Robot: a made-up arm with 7 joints.
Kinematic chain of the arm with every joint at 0, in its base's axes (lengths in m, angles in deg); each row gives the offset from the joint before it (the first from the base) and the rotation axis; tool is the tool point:
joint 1: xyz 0 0 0.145 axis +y
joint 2: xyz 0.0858 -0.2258 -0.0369 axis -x
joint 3: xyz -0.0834 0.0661 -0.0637 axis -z
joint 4: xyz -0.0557 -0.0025 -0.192 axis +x
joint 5: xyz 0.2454 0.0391 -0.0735 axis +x
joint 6: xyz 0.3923 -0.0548 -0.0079 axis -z
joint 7: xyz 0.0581 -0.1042 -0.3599 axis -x
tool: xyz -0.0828 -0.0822 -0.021
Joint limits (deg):
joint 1: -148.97..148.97
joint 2: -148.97..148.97
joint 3: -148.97..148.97
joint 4: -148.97..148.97
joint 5: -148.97..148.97
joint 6: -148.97..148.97
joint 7: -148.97..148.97
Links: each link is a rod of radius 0.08 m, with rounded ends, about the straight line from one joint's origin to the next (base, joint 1, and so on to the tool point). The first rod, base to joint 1, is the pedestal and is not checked.
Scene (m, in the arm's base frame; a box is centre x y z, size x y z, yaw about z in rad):
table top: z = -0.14
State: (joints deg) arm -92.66 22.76 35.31 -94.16 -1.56 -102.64 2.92
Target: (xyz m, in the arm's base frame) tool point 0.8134 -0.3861 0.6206
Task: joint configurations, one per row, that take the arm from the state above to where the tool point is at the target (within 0.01 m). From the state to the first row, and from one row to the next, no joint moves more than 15 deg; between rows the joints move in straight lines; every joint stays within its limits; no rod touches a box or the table.
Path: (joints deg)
1: -81.59 10.58 20.84 -90.32 0.49 -105.50 6.15
2: -70.51 -1.61 6.37 -86.48 2.54 -108.36 9.37
3: -59.44 -13.79 -8.10 -82.64 4.59 -111.22 12.60

